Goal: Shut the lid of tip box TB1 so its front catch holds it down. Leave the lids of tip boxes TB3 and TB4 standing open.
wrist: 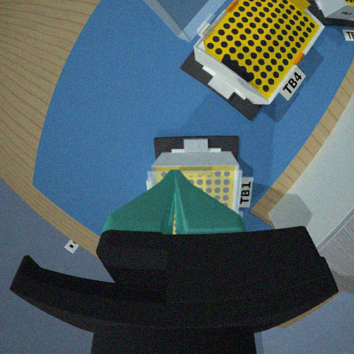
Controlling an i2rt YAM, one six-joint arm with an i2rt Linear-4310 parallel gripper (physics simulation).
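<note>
Tip box TB1 (195, 160) stands at the lower middle on a dark base, its front tab towards the top of the view. Its clear lid (220, 187) lies over the yellow rack, which looks paler through it; whether the catch holds it cannot be told. My gripper (174, 176) is shut and empty, its green fingertips over the lid and hiding much of the box; contact cannot be told. Tip box TB4 (262, 47) stands at the upper right, its yellow rack uncovered and its clear lid (175, 15) standing open at the upper left of it. TB3 cannot be made out.
Another white box (340, 10) with a partly cut-off label shows at the top right corner. A blue mat (100, 100) lies under the boxes, with a wooden table edge (30, 60) at left. A pale grey surface (330, 170) is at right. A small marked tag (72, 246) shows at lower left.
</note>
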